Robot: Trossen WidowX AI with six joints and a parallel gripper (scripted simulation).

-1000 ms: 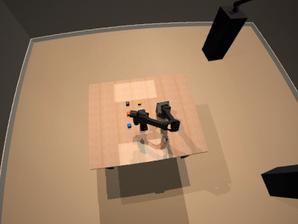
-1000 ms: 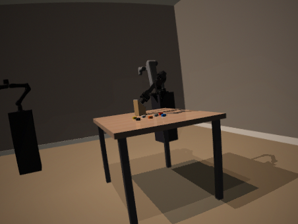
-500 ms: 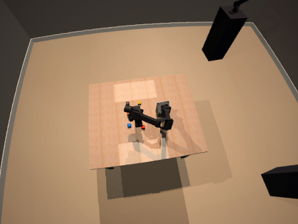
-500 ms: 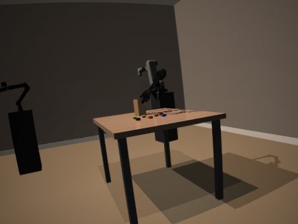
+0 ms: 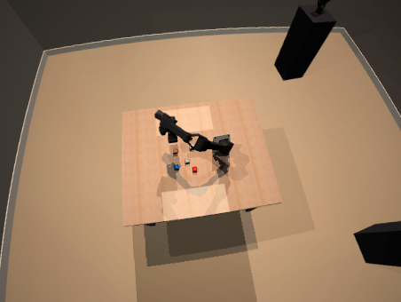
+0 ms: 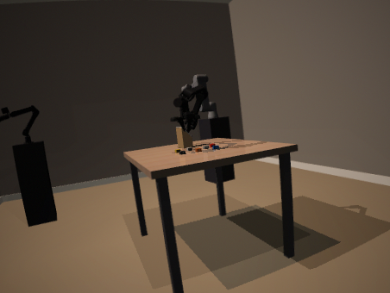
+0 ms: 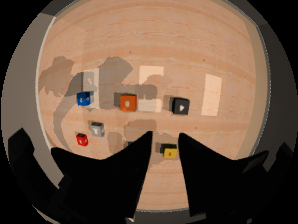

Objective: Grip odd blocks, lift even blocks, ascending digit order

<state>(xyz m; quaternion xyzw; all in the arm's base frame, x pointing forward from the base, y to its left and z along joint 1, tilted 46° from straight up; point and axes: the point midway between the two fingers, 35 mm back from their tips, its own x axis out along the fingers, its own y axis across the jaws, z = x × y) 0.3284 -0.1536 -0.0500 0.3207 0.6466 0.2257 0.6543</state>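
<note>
The black block lies 1 cm behind my gripper tip, 5 cm to the right of it and 13 cm below it. The rest, counted from my gripper tip: yellow block 12 cm behind, 2 cm to the right, 13 cm below; then orange block 1 cm ahead, 7 cm to the left, 13 cm below; then grey block 6 cm behind, 16 cm to the left, 13 cm below.
</note>
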